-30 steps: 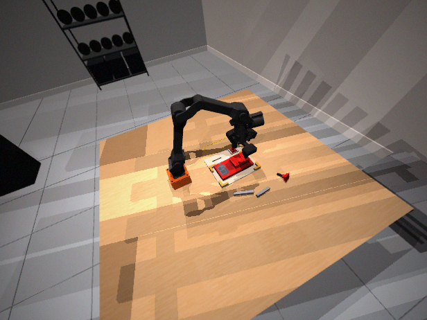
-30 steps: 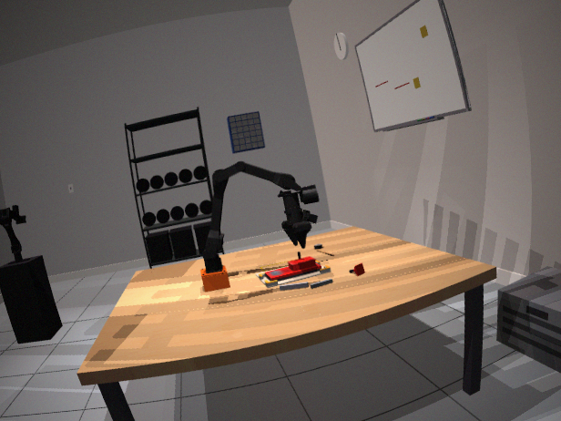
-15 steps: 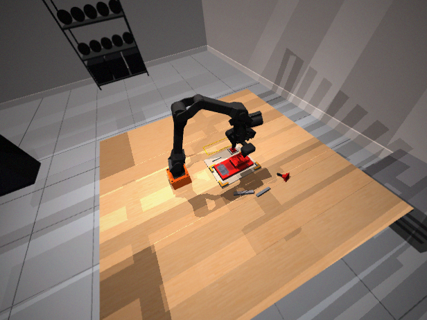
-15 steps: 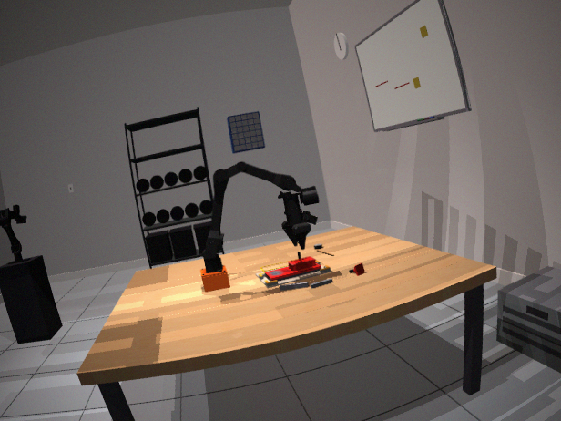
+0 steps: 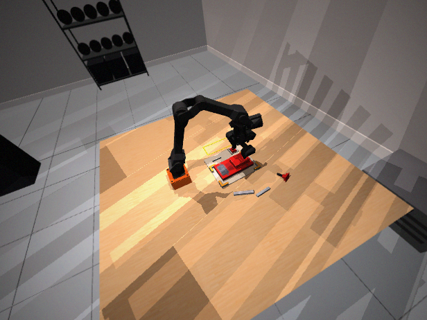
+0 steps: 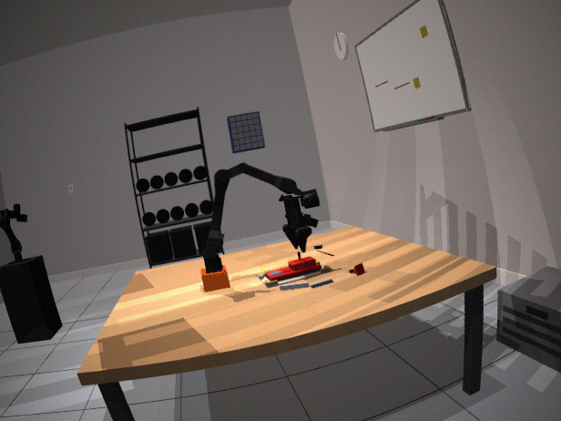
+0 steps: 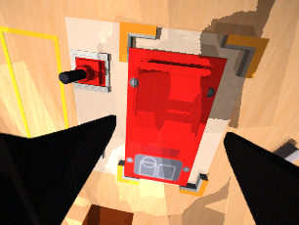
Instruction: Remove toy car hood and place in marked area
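The hood is 5 cm below my gripper tip. Round my gripper tip: black wheel (18 cm ahead, 36 cm to the left, 8 cm below).
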